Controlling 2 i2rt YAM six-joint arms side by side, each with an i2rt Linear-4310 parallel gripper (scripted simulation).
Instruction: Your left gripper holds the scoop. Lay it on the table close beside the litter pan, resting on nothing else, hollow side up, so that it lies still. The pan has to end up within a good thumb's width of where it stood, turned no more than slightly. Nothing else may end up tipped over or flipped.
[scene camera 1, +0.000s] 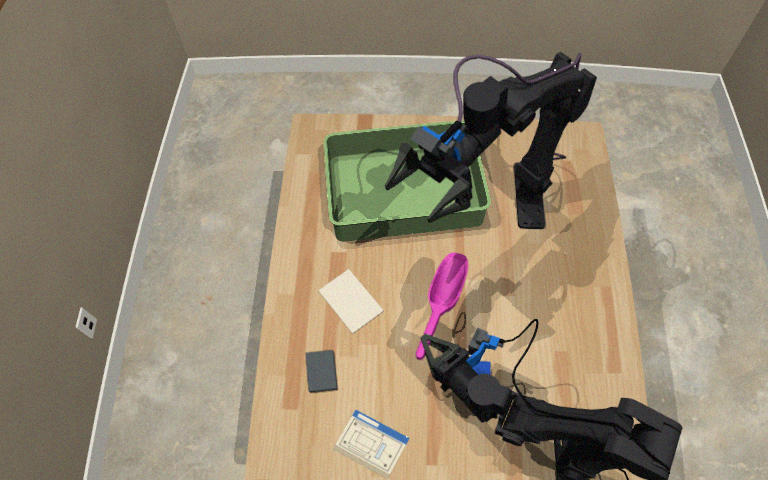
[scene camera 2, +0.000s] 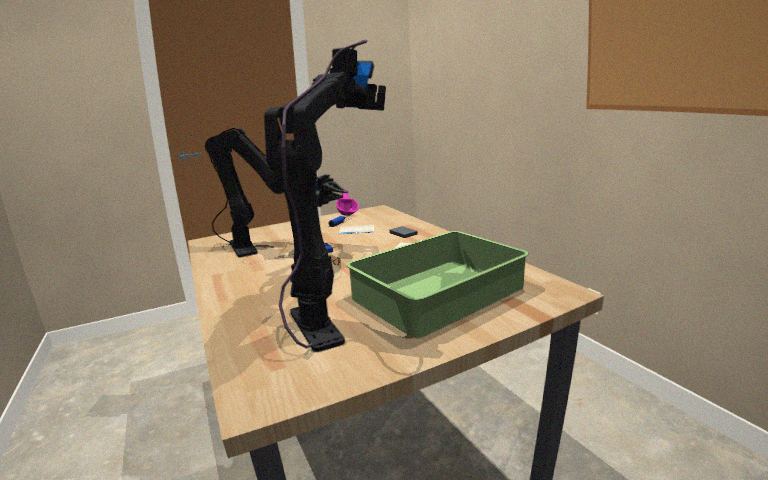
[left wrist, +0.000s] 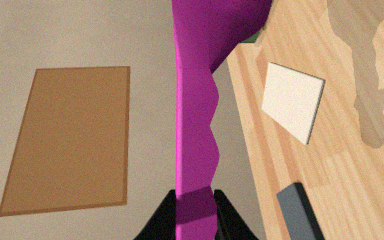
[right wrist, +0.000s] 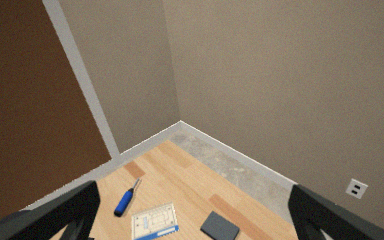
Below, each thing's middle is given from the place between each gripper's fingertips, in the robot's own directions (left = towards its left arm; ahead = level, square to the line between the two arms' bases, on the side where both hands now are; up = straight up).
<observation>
The magenta scoop (scene camera 1: 449, 279) is 30 mm behind my left hand (scene camera 1: 423, 337), 70 mm to the right of it and 20 mm below it. Also, from my left hand: green litter pan (scene camera 2: 416, 271): 20 mm ahead, 470 mm to the right, 140 mm below; dark grey box (scene camera 1: 321, 373): 230 mm ahead, 10 mm to the left, 180 mm below.
I see the magenta scoop 60 mm behind my right hand (scene camera 1: 406, 204), 60 mm to the left of it and 320 mm below it. Also, from my right hand: green litter pan (10 mm behind, 330 mm to the right, 440 mm below); then dark grey box (200 mm ahead, 140 mm to the left, 480 mm below).
</observation>
